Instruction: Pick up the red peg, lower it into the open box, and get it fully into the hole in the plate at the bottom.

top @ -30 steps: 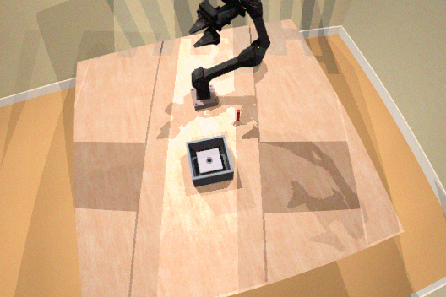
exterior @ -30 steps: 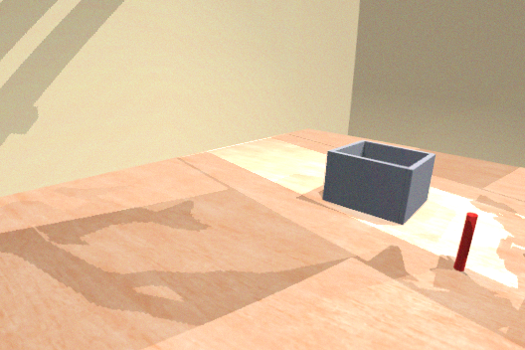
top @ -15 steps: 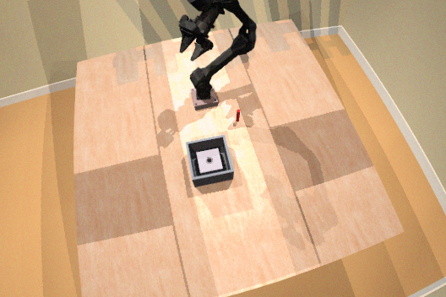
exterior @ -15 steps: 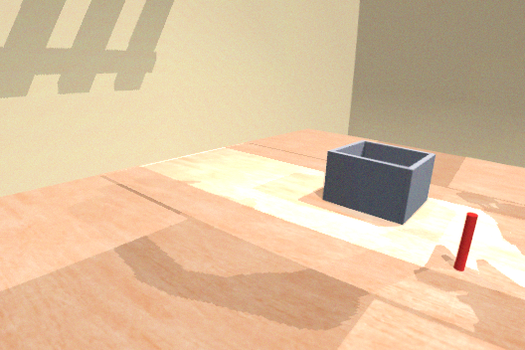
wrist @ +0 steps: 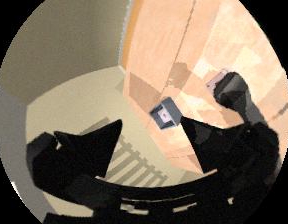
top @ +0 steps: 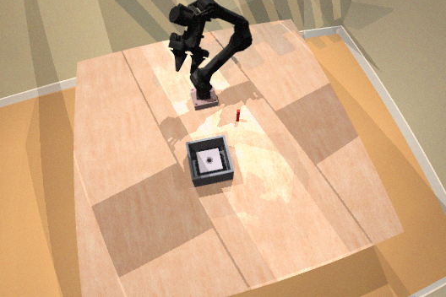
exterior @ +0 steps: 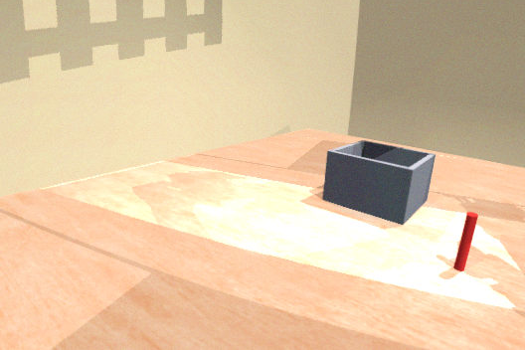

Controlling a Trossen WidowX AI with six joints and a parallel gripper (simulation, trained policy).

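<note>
Now: gripper tip 270 mm above the red peg, 200 mm to the right of it and 30 mm short of it. From my gripper tip the other things lie so: light plate (270 mm below, 240 mm ahead, 60 mm to the left); dark grey box (290 mm below, 240 mm ahead, 60 mm to the left).
</note>
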